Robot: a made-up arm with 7 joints.
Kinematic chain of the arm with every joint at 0, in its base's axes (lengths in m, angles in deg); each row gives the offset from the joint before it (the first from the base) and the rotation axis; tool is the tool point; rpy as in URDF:
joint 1: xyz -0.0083 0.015 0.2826 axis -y
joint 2: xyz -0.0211 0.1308 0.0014 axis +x
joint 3: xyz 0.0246 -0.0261 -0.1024 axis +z
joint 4: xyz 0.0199 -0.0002 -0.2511 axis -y
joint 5: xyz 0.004 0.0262 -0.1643 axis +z
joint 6: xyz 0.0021 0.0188 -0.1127 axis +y
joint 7: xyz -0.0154 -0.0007 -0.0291 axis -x
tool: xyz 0.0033 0.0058 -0.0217 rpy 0 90 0
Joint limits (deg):
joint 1: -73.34..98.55
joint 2: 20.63..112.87
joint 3: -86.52..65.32
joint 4: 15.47..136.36
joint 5: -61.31..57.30
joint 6: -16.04..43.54
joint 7: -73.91..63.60
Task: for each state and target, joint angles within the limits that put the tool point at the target. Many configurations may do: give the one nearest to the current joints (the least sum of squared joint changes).
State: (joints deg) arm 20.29 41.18 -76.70 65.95 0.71 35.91 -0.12
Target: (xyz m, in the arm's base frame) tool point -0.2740 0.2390 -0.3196
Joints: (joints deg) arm -29.06 25.50 -86.52 34.06 4.77 23.89 3.06
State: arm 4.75 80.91 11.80 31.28 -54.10 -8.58 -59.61
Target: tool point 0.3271 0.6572 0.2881
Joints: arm 34.44 68.96 -2.92 46.74 -56.20 -11.74 -54.06
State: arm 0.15 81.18 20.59 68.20 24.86 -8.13 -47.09
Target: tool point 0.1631 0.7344 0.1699
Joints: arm -10.28 67.79 29.88 48.86 26.26 -6.00 -48.61
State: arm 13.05 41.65 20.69 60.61 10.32 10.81 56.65
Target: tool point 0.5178 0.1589 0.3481
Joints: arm 59.33 20.63 -23.29 84.00 12.05 5.96 56.21
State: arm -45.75 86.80 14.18 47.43 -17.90 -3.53 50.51
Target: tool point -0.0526 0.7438 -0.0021
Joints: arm -45.71 66.68 5.39 28.16 -17.31 -4.13 47.32
